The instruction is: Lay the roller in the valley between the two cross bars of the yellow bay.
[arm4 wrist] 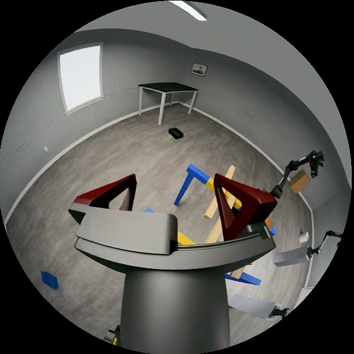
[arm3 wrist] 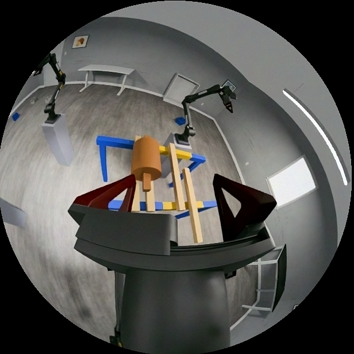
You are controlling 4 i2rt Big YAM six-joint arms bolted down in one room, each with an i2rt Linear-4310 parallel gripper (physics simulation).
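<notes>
The orange-brown roller (arm3 wrist: 146, 156) lies lengthwise over the left pair of wooden cross bars (arm3 wrist: 150, 200) on the blue-and-yellow frame (arm3 wrist: 103, 162) (arm4 wrist: 184, 190), its stub axle toward the camera. In the arm4 wrist view a sliver of the roller (arm4 wrist: 270, 223) shows behind a finger. The other pair of cross bars (arm3 wrist: 176, 182) (arm3 wrist: 192, 205) crosses the yellow rail sections (arm3 wrist: 176, 153). The arm3 gripper (arm3 wrist: 175, 176) is open and empty, nearer the camera than the frame. The arm4 gripper (arm4 wrist: 175, 176) is open and empty. Other arms' grippers are too small to read or assign.
Two arms (arm3 wrist: 61, 85) (arm3 wrist: 187, 112) stand beyond the frame in the arm3 wrist view. More arms (arm4 wrist: 284, 177) (arm4 wrist: 322, 242) show at the right in the arm4 wrist view, with a brown box (arm4 wrist: 300, 181). A black tray (arm4 wrist: 175, 133) and blue bin (arm4 wrist: 49, 280) lie on the floor.
</notes>
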